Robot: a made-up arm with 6 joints.
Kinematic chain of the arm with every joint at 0, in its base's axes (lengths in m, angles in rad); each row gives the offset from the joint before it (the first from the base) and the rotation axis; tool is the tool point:
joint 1: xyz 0 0 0.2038 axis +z
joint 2: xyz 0 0 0 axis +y
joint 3: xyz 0 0 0.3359 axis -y
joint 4: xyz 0 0 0 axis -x
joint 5: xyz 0.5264 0 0 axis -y
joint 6: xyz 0 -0.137 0 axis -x
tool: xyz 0 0 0
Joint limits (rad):
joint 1: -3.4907..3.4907
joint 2: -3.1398..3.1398
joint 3: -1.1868..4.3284
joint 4: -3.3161..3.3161
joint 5: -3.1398..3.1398
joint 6: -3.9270..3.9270
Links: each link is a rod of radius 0.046 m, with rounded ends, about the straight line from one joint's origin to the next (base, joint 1, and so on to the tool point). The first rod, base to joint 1, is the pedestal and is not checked.
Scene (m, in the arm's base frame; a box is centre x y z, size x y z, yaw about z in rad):
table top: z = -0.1
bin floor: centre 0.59 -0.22 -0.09 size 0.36 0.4 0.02 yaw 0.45
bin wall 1: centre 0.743 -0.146 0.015 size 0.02 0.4 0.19 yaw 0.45
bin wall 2: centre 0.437 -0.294 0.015 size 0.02 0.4 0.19 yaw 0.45
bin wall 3: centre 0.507 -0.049 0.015 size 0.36 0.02 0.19 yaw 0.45
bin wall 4: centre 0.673 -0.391 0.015 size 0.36 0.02 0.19 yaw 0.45
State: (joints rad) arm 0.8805 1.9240 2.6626 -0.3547 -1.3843 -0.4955
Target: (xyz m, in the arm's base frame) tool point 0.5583 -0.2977 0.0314
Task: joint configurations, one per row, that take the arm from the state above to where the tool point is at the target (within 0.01 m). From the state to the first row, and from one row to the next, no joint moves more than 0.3 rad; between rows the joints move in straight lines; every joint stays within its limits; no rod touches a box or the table.
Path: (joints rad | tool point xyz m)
1: 0.7433 1.6848 2.3742 -0.2068 -1.4291 -0.6275 | 0.6487 0.4141 0.4787
2: 0.6062 1.4457 2.0859 -0.0589 -1.4738 -0.7594 | 0.7027 0.3208 0.5537
3: 0.4690 1.2065 1.7975 0.0891 -1.5186 -0.8914 | 0.7255 0.2146 0.6269
4: 0.3318 0.9674 1.5092 0.2370 -1.5634 -1.0234 | 0.7156 0.1057 0.6934
5: 0.1946 0.7282 1.2208 0.3849 -1.6081 -1.1553 | 0.6751 0.0036 0.7488
6: 0.0575 0.4891 0.9325 0.5328 -1.6529 -1.2873 | 0.6092 -0.0831 0.7890
7: -0.0363 0.5854 0.7537 0.2351 -1.5857 -1.0893 | 0.6939 -0.1585 0.6034
8: -0.1301 0.6818 0.5750 -0.0626 -1.5186 -0.8914 | 0.7102 -0.2308 0.4000
9: -0.2239 0.7781 0.3962 -0.3603 -1.4514 -0.6934 | 0.6602 -0.2818 0.2020
10: -0.3177 0.8745 0.2175 -0.6580 -1.3843 -0.4955 | 0.5583 -0.2977 0.0314

